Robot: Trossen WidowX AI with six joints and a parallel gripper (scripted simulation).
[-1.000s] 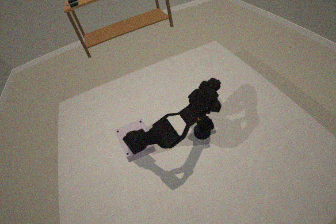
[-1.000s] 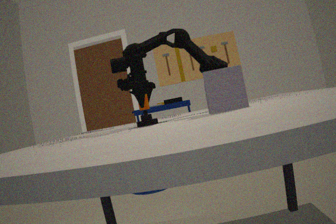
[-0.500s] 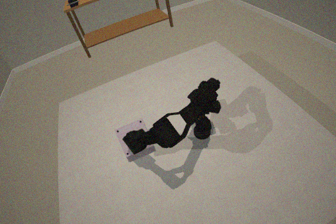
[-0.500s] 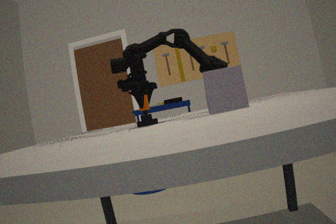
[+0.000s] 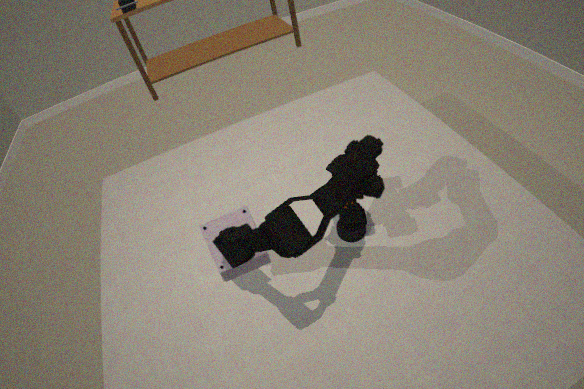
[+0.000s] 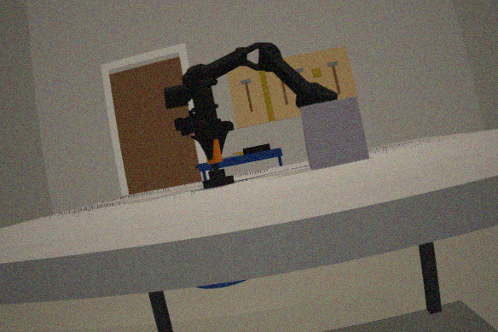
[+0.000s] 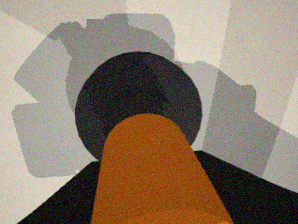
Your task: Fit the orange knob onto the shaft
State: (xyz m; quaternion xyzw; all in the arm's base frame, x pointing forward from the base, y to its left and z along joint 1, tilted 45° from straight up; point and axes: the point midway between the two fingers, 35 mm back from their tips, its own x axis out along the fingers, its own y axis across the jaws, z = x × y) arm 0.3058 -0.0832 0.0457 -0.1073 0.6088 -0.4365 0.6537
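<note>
My gripper tip is 2 cm below the orange knob. Round my gripper tip: round pedestal (4 cm below).
</note>
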